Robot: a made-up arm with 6 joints.
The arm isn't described. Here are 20 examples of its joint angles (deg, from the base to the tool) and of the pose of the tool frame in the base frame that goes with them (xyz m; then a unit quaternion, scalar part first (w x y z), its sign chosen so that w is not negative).
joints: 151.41 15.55 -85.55 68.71 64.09 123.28
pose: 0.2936 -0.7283 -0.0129 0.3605 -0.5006 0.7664 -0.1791
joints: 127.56 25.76 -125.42 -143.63 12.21 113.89
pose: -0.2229 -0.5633 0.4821 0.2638 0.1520 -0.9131 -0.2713
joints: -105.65 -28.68 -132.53 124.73 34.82 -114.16
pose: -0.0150 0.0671 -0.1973 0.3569 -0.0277 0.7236 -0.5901
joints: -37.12 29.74 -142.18 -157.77 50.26 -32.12
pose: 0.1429 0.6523 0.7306 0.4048 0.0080 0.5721 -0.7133
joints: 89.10 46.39 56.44 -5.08 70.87 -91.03
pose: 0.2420 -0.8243 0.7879 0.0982 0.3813 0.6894 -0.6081
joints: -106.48 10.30 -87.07 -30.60 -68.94 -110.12
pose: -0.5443 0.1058 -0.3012 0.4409 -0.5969 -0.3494 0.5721
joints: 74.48 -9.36 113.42 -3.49 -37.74 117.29
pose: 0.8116 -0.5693 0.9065 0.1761 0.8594 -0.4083 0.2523
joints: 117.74 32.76 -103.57 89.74 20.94 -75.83
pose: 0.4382 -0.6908 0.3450 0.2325 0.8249 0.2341 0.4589
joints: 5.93 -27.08 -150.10 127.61 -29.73 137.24
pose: 0.4022 0.5959 0.2566 0.3198 -0.7756 0.5121 0.1844
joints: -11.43 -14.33 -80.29 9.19 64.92 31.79
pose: 0.2192 1.0240 0.1768 0.1191 -0.9357 0.2129 0.2548
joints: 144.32 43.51 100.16 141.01 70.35 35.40
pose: 0.1724 -0.6528 0.6390 0.8341 0.0351 0.3665 0.4109
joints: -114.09 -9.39 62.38 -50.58 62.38 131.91
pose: 0.1111 0.3610 -0.2152 0.7383 -0.3369 0.5463 -0.2075
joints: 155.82 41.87 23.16 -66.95 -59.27 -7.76
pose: 0.0681 -0.4209 -0.0226 0.2864 0.5413 0.1164 0.7819
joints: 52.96 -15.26 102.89 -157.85 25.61 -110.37
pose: 0.3670 0.2758 0.7248 0.7242 -0.3641 -0.5809 -0.0743
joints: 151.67 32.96 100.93 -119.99 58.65 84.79
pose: -0.0225 -0.3228 0.0896 0.4989 -0.4798 0.6028 0.3969
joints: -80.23 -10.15 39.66 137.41 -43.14 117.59
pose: -0.5192 0.8105 0.0913 0.2219 -0.0556 -0.8611 -0.4540
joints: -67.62 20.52 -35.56 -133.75 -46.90 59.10
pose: -0.4450 0.5307 0.2815 0.7392 0.0082 -0.4316 -0.5170
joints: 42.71 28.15 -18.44 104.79 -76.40 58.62
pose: 0.5836 -0.1811 1.2565 0.7597 -0.2944 0.3742 -0.4428
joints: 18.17 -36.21 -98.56 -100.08 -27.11 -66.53
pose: 0.4004 0.5231 1.0002 0.7283 0.2629 0.4515 -0.4434
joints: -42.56 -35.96 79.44 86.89 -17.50 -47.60
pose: 0.1029 1.1607 0.2591 0.5216 -0.7988 0.1575 -0.2553
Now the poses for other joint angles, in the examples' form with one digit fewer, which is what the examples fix.
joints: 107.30 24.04 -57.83 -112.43 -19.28 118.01
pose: 0.244 -0.292 1.007 0.811 -0.111 -0.522 0.239
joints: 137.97 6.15 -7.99 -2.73 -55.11 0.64
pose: 0.479 -0.540 0.051 0.484 0.411 0.292 0.716
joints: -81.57 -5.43 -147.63 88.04 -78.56 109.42
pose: -0.119 0.386 -0.361 0.181 -0.730 0.621 0.221
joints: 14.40 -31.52 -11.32 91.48 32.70 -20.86
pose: 0.869 0.450 0.607 0.326 -0.429 0.725 -0.429
